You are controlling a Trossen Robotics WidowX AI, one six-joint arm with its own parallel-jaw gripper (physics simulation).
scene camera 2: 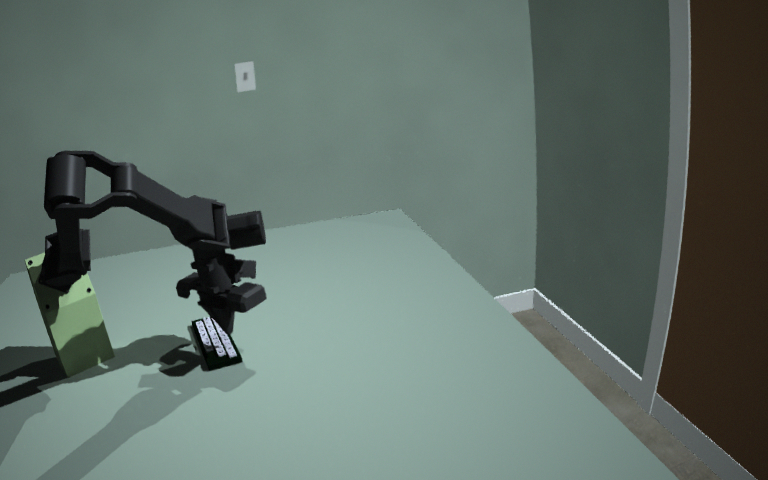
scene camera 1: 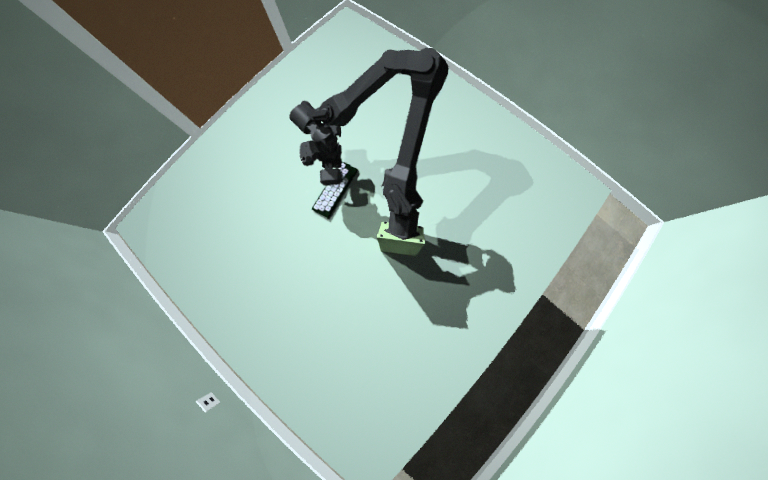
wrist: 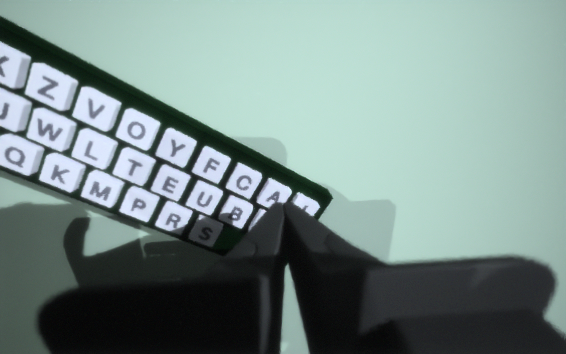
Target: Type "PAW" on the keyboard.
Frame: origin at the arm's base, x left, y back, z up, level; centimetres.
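Seen in the pictures: gripper, fingertip midpoint: (scene camera 2: 229, 333) (scene camera 1: 336, 165) (wrist: 282, 212); arm's base at its link origin: (scene camera 2: 57, 272) (scene camera 1: 402, 232).
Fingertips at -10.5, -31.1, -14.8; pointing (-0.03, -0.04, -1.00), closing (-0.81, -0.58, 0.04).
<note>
Offsets run from my fingertips to a thing's middle, as dx, dy, dz. Level surfaces: height alone.
A dark green keyboard {+6.1, +2.9, -3.7} (scene camera 1: 324, 211) (scene camera 2: 222, 362) (wrist: 231, 239) with white letter keys lies on the table. In the wrist view the P key {+5.5, +4.7, -3.1} (wrist: 138, 204), the A key {-0.2, +0.6, -3.1} (wrist: 272, 194) and the W key {+10.3, +3.1, -3.1} (wrist: 50, 130) show. My gripper (scene camera 2: 229, 331) (wrist: 282, 212) is shut with nothing between its fingers. In the wrist view its tips overlap the lower edge of the A key; whether they touch it I cannot tell. The fingers hide most of the key below A and part of the key at the right end.
The arm's light green base block (scene camera 1: 400, 245) (scene camera 2: 84, 328) stands on the pale green table {dz -4.6} (scene camera 1: 254, 283) (scene camera 2: 396, 367) beside the keyboard. Shadows of the arm fall on the table and across the S key {+1.8, +4.5, -3.1} (wrist: 205, 231). Walls stand around the table.
</note>
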